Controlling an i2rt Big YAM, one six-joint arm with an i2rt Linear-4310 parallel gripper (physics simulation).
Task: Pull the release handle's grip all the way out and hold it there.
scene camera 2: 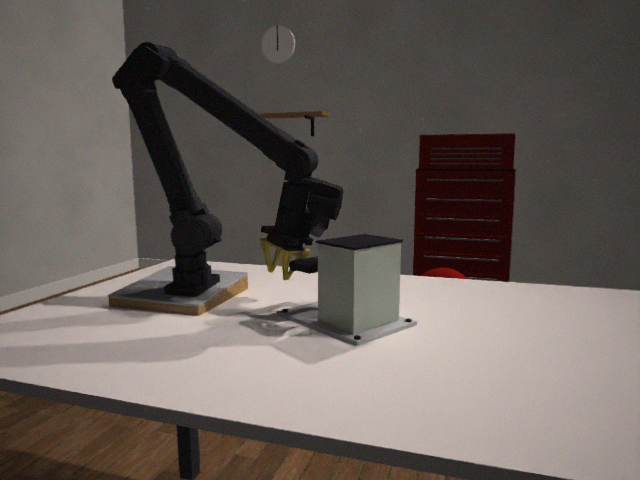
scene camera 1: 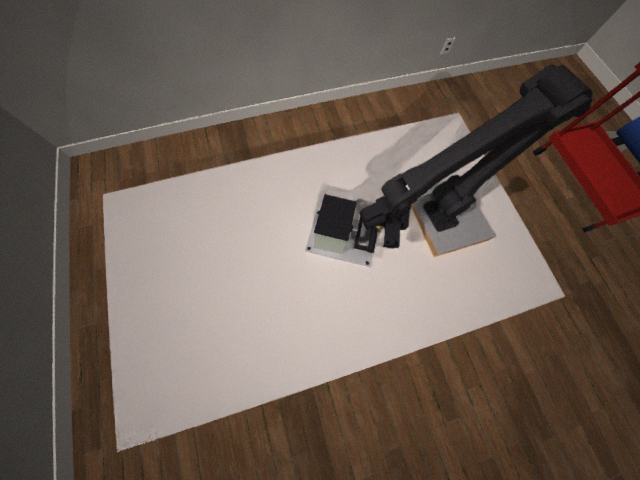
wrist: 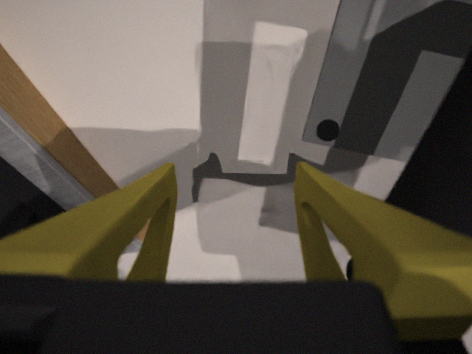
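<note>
A pale green housing with a black top stands on a grey base plate. The black frame-shaped grip of the release handle sticks out from its arm-facing side, a short way off the housing. The grip shows as a large black shape at the right edge in the wrist view. My gripper is open, with nothing between its yellow fingers. It points down on the arm's side of the grip, its tips near the grip's height. In scene camera 1 the wrist hides most of the fingers.
The arm's base stands on a wooden block with a grey top, close to the gripper's side away from the housing. Black bolts sit at the base plate's corners. A red cart and a red tool cabinet stand beyond the table.
</note>
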